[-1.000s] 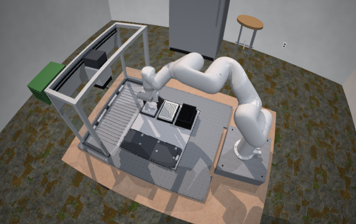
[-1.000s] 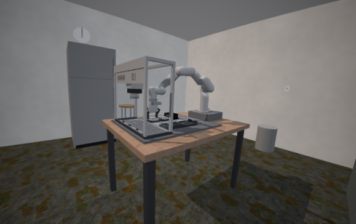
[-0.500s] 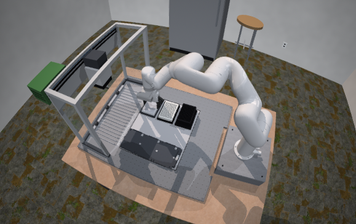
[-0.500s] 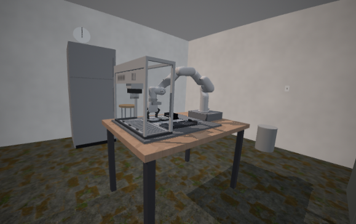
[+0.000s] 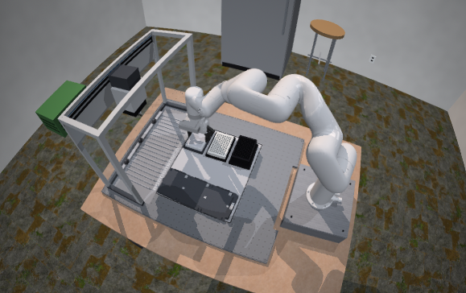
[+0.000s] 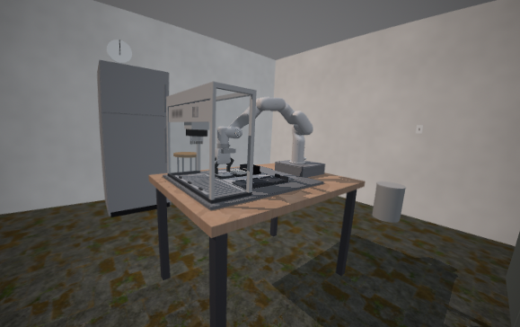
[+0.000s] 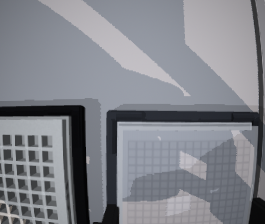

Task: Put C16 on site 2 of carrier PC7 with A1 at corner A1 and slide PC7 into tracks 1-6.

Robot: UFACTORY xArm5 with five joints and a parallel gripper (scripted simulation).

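Right now my hand is 270 mm to the right of the plate carrier PC7, 90 mm past it and 10 mm above it. Round my hand: frame post 400 mm to the left, 220 mm above, 120 mm ahead; then black deep-well block 220 mm behind, 10 mm to the left.
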